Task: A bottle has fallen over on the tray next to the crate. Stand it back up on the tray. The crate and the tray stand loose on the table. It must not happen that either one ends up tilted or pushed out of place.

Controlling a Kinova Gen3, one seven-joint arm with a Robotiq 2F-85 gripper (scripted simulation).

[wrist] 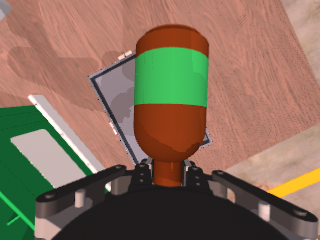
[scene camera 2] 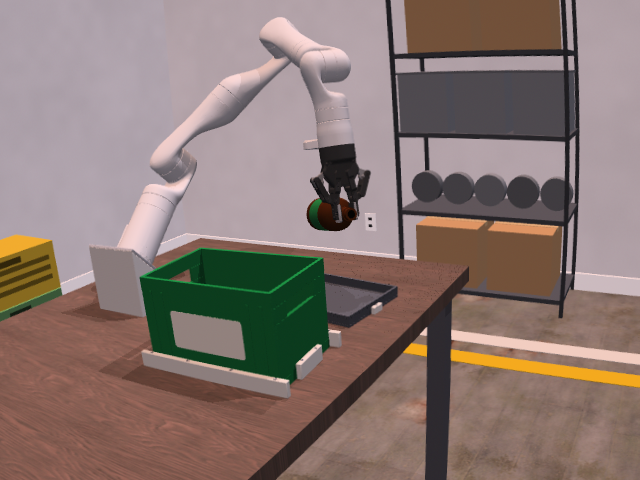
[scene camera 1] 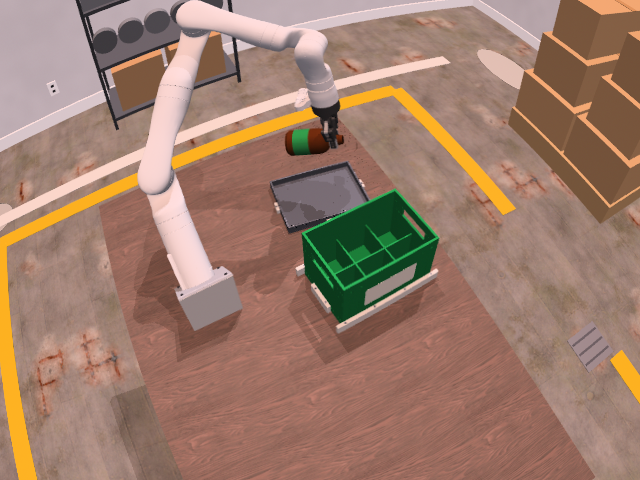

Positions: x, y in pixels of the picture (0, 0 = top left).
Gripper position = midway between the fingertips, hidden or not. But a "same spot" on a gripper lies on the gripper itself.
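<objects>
My gripper in the wrist view (167, 164). Dark grey tray in the wrist view (114, 85). My gripper in scene camera 2 and scene camera 1 too, same spot: (scene camera 2: 335, 192), (scene camera 1: 335, 131). Dark grey tray likewise in scene camera 2 and scene camera 1, same spot: (scene camera 2: 344, 295), (scene camera 1: 322, 186).
</objects>
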